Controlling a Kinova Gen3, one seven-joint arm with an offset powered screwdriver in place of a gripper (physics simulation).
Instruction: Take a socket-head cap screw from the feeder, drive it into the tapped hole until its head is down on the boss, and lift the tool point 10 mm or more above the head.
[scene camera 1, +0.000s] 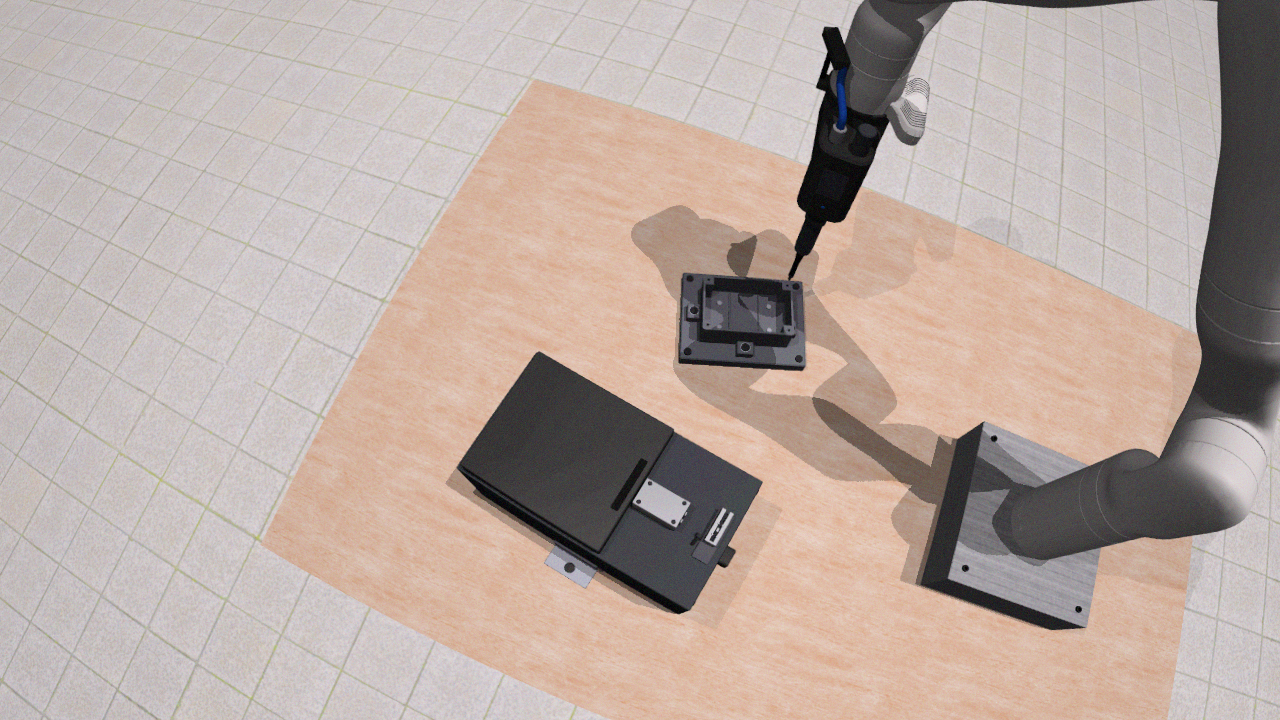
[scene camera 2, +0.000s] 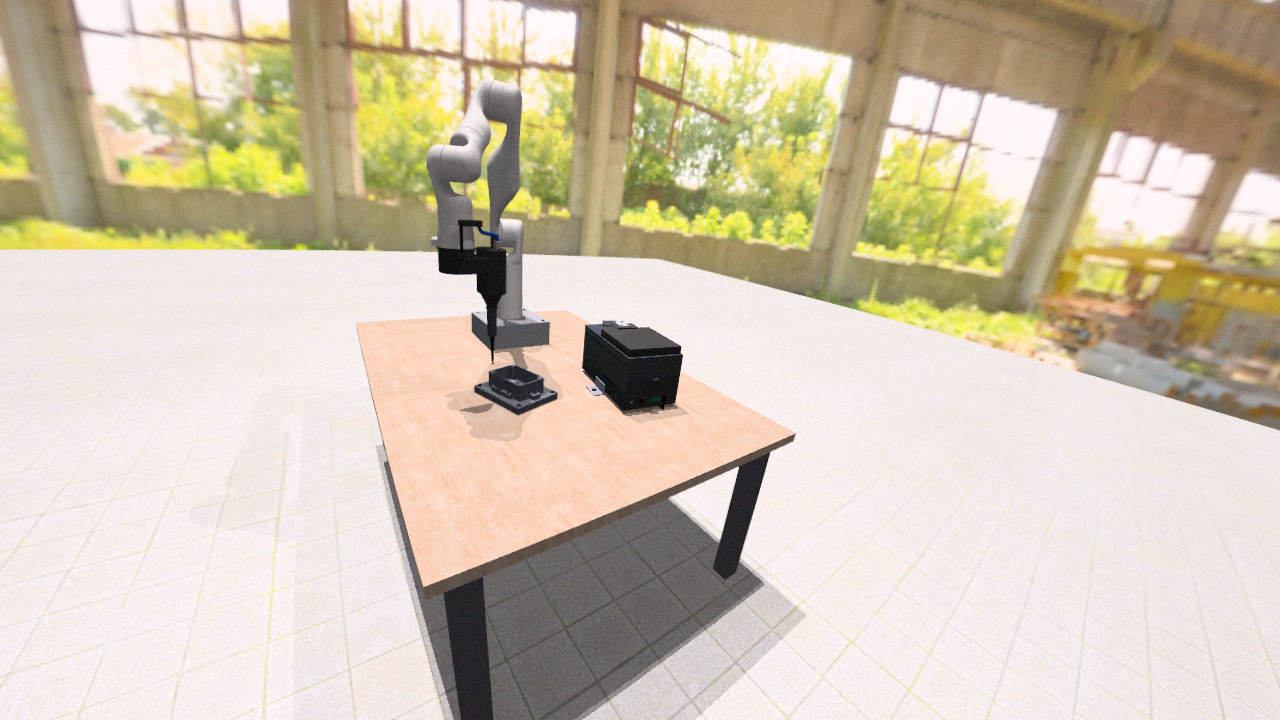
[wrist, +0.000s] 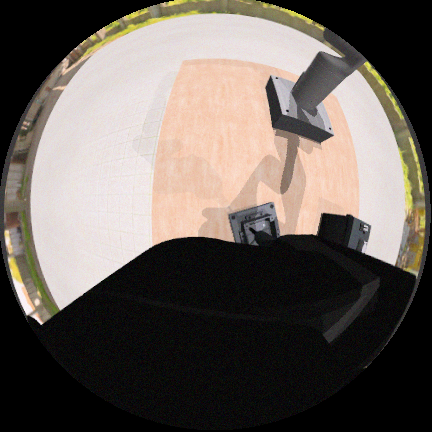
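Observation:
The black screwdriver, my gripper (scene camera 1: 791, 276) (scene camera 2: 492, 361), points down with its thin tip above the back corner area of the dark housing (scene camera 1: 716, 356) (scene camera 2: 501, 394) (wrist: 239, 220), apart from it. Whether a screw sits on the tip is too small to tell. The housing is an open box on a flange. Two small bosses with dark holes, a left boss (scene camera 1: 693, 311) and a front boss (scene camera 1: 744, 347), stand beside its walls. The black feeder (scene camera 1: 563, 447) (scene camera 2: 631, 371) (wrist: 335, 227) stands apart from the housing. In the wrist view the black tool body hides much of the lower part.
The arm's grey base block (scene camera 1: 1029, 573) (scene camera 2: 510, 335) (wrist: 300, 125) stands on the wooden table (scene camera 1: 402, 402) (scene camera 2: 501, 501) (wrist: 200, 110). A small metal tab (scene camera 1: 570, 565) sticks out at the feeder's side. The arm's shadow falls across the housing and table.

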